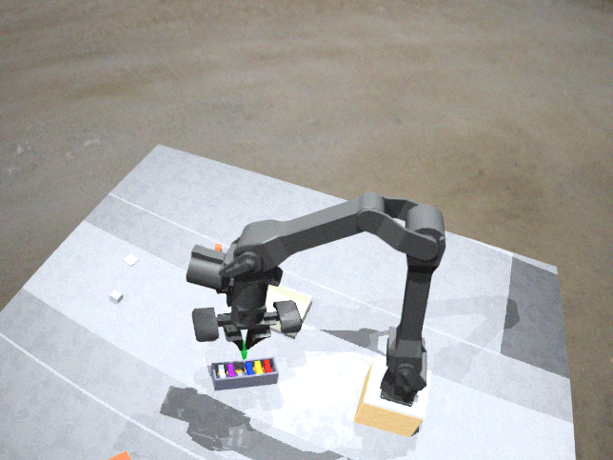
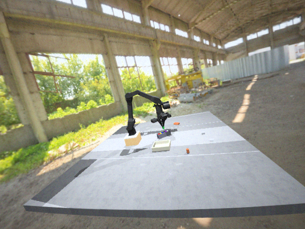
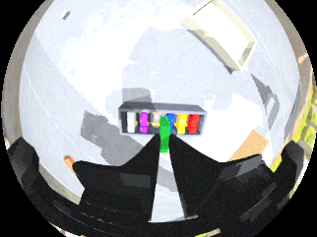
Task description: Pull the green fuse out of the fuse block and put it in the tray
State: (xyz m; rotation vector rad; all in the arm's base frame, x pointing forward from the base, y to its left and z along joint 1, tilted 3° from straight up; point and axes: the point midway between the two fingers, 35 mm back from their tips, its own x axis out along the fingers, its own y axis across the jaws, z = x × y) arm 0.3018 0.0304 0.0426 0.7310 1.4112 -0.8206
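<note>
My gripper tip is now 10 mm past the cream tray, 200 mm to the left of it and 90 mm above it. Round my gripper tip: green fuse: 10 mm below.
</note>
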